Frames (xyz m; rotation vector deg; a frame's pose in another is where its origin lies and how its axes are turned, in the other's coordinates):
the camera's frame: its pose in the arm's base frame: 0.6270 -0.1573 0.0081 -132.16 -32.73 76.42
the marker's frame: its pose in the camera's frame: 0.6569 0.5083 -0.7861 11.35 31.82 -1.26
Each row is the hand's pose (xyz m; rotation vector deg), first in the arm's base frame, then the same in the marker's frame.
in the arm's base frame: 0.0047 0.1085 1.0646 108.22 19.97 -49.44
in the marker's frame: -1.8279 -1.3136 0.1999 -92.98 -29.55 25.42
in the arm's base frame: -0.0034 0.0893 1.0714 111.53 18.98 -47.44
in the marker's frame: -1.8442 -1.3039 0.1889 -91.31 -26.23 25.20
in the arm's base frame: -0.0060 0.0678 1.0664 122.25 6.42 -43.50
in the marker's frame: -1.8522 -1.2845 0.1814 -83.01 -15.18 32.51
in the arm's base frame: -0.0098 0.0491 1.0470 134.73 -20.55 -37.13
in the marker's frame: -1.8546 -1.2577 0.1854 -68.39 1.73 47.95
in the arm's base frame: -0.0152 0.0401 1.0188 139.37 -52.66 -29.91
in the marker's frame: -1.8517 -1.2323 0.2013 -52.63 17.57 65.40
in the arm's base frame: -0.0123 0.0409 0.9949 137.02 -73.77 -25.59
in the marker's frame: -1.8399 -1.2170 0.2156 -42.63 26.27 77.06
